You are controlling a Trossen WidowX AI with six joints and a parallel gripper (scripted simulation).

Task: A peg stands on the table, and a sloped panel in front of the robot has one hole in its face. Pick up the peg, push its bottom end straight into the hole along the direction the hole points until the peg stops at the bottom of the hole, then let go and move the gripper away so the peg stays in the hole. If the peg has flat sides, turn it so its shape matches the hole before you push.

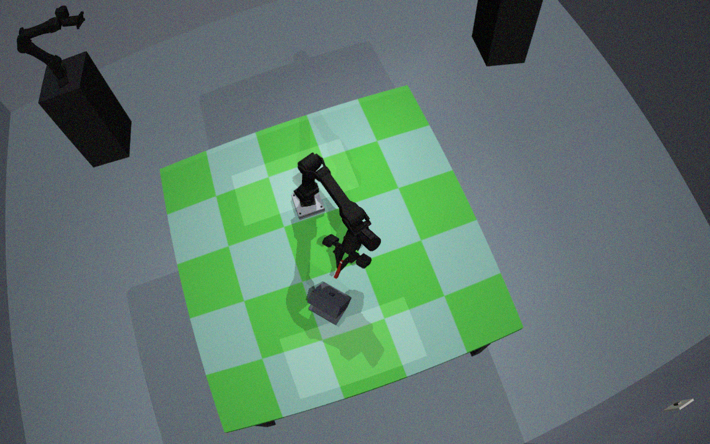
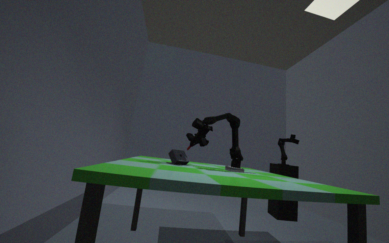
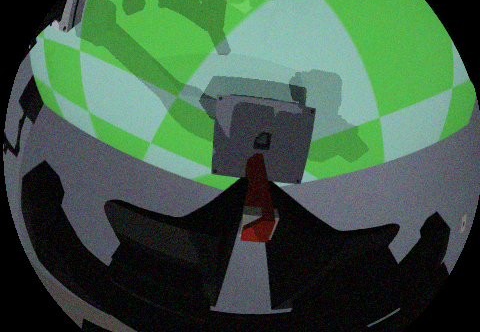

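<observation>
My gripper tip is now 100 mm above the sloped panel, 80 mm short of it and 60 mm to the left of it. The rest, counted from my gripper tip: red peg: 10 mm to the left, 10 mm behind, 10 mm above.
</observation>
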